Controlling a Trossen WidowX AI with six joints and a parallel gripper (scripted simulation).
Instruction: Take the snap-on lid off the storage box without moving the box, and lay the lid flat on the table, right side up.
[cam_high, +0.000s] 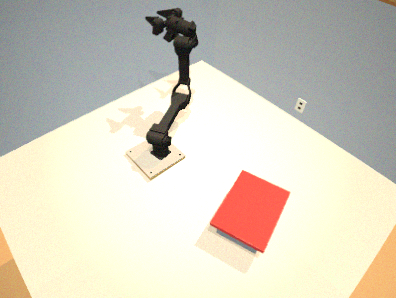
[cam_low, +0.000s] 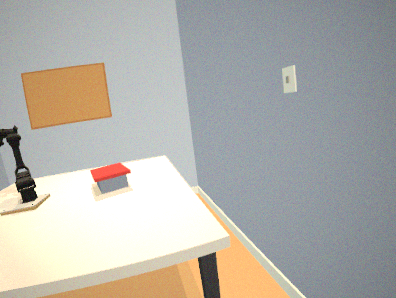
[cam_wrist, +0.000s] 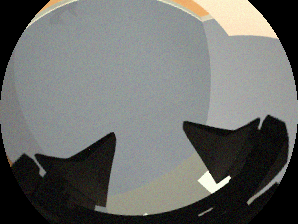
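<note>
Now: the red lid 770 mm ahead of my gripper tip, 300 mm to the right of it and 330 mm below it. Also, from my gripper tip: grey-blue storage box: 770 mm ahead, 300 mm to the right, 370 mm below.
</note>
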